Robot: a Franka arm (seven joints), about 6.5 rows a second.
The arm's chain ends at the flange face. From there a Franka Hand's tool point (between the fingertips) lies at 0.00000 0.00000 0.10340 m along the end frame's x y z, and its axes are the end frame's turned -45 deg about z.
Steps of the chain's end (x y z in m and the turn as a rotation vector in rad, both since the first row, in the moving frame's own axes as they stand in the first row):
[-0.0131 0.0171 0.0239 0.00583 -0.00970 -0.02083]
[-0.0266 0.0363 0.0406 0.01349 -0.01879 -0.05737]
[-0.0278 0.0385 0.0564 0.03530 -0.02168 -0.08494]
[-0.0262 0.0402 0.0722 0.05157 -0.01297 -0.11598]
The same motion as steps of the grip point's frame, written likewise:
[-0.0216 0.0017 0.0239 0.01098 -0.00274 -0.02083]
[-0.0449 0.0045 0.0406 0.02283 -0.00375 -0.05737]
[-0.0461 0.0034 0.0563 0.04029 0.00963 -0.08494]
[-0.0444 0.0050 0.0721 0.04564 0.02729 -0.11598]

